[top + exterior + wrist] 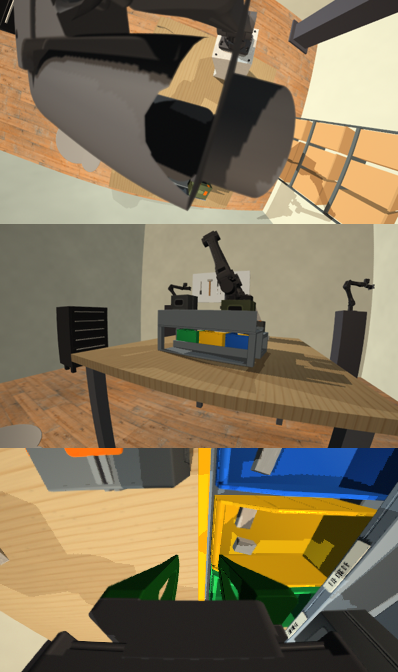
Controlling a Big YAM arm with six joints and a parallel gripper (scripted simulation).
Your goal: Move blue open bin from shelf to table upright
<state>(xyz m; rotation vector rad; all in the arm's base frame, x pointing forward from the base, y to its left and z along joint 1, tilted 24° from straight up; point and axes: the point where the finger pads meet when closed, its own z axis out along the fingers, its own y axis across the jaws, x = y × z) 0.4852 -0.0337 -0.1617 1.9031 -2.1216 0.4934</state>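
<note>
My hand is 4 cm above the yellow rod. From my hand the other things lie so: grey case 3 cm behind, 12 cm to the left, 3 cm below; then yellow bin 11 cm ahead, 2 cm to the right, 6 cm below; then blue open bin 12 cm ahead, 10 cm to the left, 6 cm below.
</note>
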